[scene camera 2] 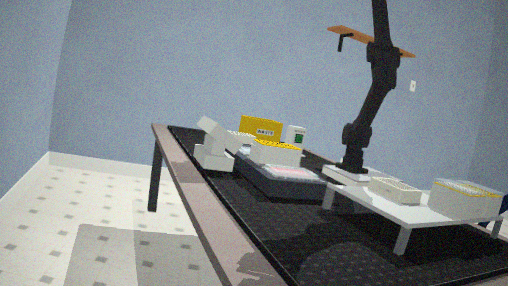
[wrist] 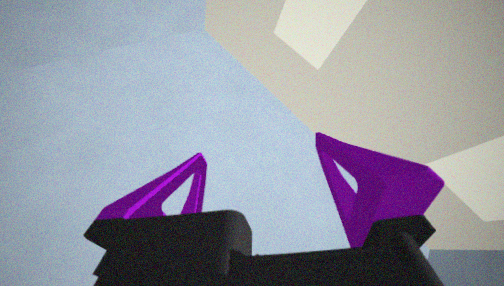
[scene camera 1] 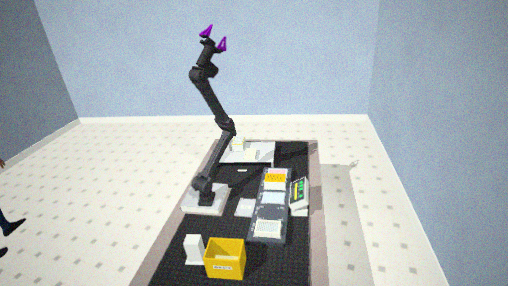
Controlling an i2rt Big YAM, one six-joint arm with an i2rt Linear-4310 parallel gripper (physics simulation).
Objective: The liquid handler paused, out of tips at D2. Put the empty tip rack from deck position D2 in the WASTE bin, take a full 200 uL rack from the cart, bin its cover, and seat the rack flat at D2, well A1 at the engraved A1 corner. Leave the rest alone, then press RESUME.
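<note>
My gripper is open and empty, raised high above the table with its purple fingers pointing up. The yellow WASTE bin stands at the near end in scene view 1; a pale patch shows inside, not clear what. The dark deck holds a pale rack, a light blue plate, a yellow-topped tip rack and a pink plate. D2's label is unreadable. A covered rack with yellow edging stands on the white cart. The RESUME box has a green button.
A cream open box also stands on the cart. A tilted screen stands beside the deck. A small pale plate lies between the arm's base and the deck. An orange shelf is on the wall.
</note>
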